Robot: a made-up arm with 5 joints. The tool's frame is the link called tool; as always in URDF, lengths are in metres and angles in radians. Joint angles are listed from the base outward.
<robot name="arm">
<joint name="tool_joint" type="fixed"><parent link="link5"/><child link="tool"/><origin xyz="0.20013 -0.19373 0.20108" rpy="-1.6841 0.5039 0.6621"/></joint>
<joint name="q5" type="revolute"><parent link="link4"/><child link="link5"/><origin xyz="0.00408 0.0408 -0.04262" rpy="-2.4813 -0.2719 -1.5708"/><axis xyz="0 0 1"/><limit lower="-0.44" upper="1.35"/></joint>
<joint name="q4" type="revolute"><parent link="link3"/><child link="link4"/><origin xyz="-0.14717 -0.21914 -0.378" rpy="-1.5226 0.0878 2.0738"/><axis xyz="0 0 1"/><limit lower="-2.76" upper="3.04"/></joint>
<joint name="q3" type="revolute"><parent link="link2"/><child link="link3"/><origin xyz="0.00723 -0.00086 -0.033" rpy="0 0 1.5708"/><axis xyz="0 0 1"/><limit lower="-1.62" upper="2.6"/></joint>
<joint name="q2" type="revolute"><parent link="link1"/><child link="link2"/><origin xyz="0.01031 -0.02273 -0.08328" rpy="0 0.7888 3.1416"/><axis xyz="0 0 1"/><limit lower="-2.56" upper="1.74"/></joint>
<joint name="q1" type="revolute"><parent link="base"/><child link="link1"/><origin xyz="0.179 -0.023 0.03" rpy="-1.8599 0.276 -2.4"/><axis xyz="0 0 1"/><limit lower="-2.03" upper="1.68"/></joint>
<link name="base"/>
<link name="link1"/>
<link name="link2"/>
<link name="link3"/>
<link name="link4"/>
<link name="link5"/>
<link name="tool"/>
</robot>
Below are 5 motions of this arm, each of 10 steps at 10 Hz.
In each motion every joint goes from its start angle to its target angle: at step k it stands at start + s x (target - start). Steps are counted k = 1, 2, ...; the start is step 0. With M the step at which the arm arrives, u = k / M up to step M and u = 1 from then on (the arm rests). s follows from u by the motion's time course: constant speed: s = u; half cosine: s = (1 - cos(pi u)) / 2; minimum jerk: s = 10 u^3 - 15 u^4 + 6 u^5.
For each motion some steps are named. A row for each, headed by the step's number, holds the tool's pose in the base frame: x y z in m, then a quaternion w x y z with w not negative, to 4 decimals.
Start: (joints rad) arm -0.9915 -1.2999 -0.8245 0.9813 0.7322
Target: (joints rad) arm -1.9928 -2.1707 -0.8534 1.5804 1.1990
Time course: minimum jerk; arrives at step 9
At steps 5, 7, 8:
5: 0.0208 0.2610 0.4842 0.5077 0.5976 0.2265 -0.5778
7: 0.0123 0.3510 0.4349 0.6562 0.3464 0.3477 -0.5731
8: 0.0091 0.3634 0.4260 0.6750 0.2899 0.3725 -0.5670

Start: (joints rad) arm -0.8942 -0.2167 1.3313 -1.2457 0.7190
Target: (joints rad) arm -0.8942 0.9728 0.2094 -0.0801 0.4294
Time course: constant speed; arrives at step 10
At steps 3, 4, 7, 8, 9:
3: 0.1239 0.1918 0.2907 0.7232 0.1154 -0.6560 0.1824
4: 0.1090 0.1869 0.2531 0.7687 0.1175 -0.6035 0.1763
7: 0.0334 0.1740 0.1577 0.8809 0.1295 -0.4292 0.1519
8: -0.0006 0.1708 0.1340 0.9096 0.1351 -0.3665 0.1418
9: -0.0380 0.1684 0.1153 0.9336 0.1414 -0.3021 0.1308

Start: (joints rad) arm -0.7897 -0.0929 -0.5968 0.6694 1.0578
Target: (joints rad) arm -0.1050 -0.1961 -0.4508 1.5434 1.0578
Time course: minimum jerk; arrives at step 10
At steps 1, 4, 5, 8, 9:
1: -0.1030 -0.1067 0.2004 0.6133 -0.5834 -0.1787 0.5015
4: -0.1879 -0.1476 0.1733 0.6761 -0.6354 -0.1673 0.3335
5: -0.2435 -0.1584 0.1424 0.7103 -0.6479 -0.1502 0.2307
8: -0.3725 -0.1302 0.0324 0.7792 -0.6216 -0.0788 -0.0139
9: -0.3851 -0.1219 0.0183 0.7854 -0.6139 -0.0683 -0.0399

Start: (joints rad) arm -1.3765 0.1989 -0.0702 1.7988 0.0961
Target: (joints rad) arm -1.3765 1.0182 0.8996 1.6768 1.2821
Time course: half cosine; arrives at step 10
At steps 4, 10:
4: -0.3939 0.1589 0.4896 0.6970 -0.3296 0.6234 -0.1298
10: -0.2447 0.1526 0.3887 0.8885 -0.0058 0.4134 -0.1993

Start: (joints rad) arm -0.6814 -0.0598 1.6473 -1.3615 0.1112
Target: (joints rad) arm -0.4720 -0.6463 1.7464 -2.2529 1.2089
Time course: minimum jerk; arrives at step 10
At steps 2, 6, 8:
2: 0.1456 0.0939 0.4020 0.6034 0.1583 -0.7789 0.0645
6: -0.0967 0.0204 0.6148 0.0654 0.0616 -0.9960 -0.0006
8: -0.2460 0.0058 0.6000 0.1863 -0.0808 0.9789 0.0248

